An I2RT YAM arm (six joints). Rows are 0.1 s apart.
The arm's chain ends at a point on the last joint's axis. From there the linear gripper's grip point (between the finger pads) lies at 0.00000 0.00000 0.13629 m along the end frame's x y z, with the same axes.
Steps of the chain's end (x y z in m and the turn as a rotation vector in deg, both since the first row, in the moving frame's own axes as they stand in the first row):
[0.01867, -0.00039, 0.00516, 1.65, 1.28, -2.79]
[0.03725, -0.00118, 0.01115, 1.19, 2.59, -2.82]
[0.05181, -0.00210, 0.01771, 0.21, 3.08, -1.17]
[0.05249, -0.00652, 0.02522, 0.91, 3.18, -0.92]
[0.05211, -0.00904, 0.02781, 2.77, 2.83, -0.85]
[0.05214, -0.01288, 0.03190, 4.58, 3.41, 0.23]
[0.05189, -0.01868, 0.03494, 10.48, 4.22, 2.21]
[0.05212, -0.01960, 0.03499, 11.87, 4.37, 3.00]
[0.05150, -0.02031, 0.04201, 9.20, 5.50, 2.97]
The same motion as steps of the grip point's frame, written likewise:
[0.02162, -0.00439, 0.00507, 1.65, 1.28, -2.79]
[0.04334, -0.00416, 0.01098, 1.19, 2.59, -2.82]
[0.05913, -0.00267, 0.01751, 0.21, 3.08, -1.17]
[0.06003, -0.00874, 0.02499, 0.91, 3.18, -0.92]
[0.05879, -0.01567, 0.02748, 2.77, 2.83, -0.85]
[0.06026, -0.02374, 0.03122, 4.58, 3.41, 0.23]
[0.06234, -0.04325, 0.03230, 10.48, 4.22, 2.21]
[0.06316, -0.04732, 0.03168, 11.87, 4.37, 3.00]
[0.06507, -0.04172, 0.03963, 9.20, 5.50, 2.97]

